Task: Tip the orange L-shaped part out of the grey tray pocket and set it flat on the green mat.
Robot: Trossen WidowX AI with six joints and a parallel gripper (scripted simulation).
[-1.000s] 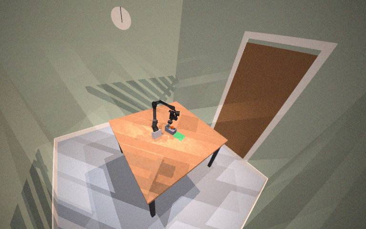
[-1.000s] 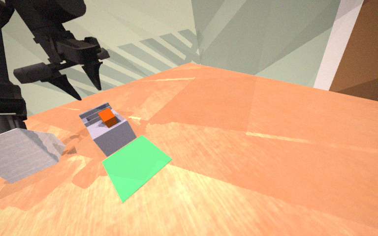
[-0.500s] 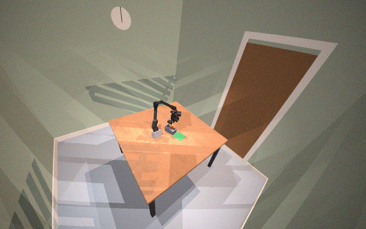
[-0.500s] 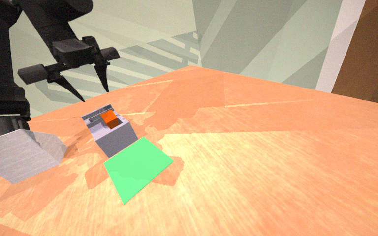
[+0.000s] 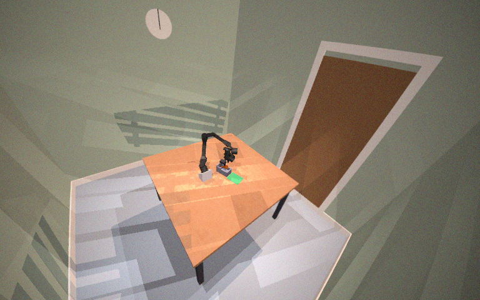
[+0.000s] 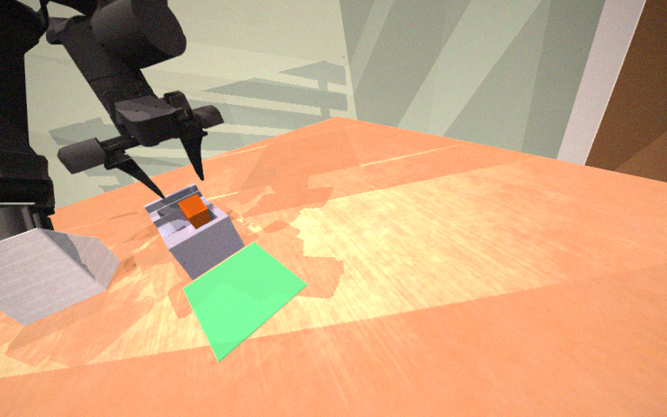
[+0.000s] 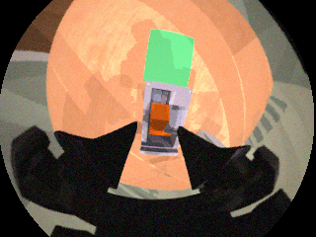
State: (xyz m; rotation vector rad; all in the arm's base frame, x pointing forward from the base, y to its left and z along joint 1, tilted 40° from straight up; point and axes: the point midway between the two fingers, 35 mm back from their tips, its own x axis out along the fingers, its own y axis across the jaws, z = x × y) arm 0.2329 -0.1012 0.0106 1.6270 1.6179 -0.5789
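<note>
Now: the orange L-shaped part 20 mm behind my gripper tip, 30 mm to the left of it and 70 mm below it. The rest, counted from my gripper tip: green mat 10 mm ahead, 140 mm to the right, 130 mm below.
</note>
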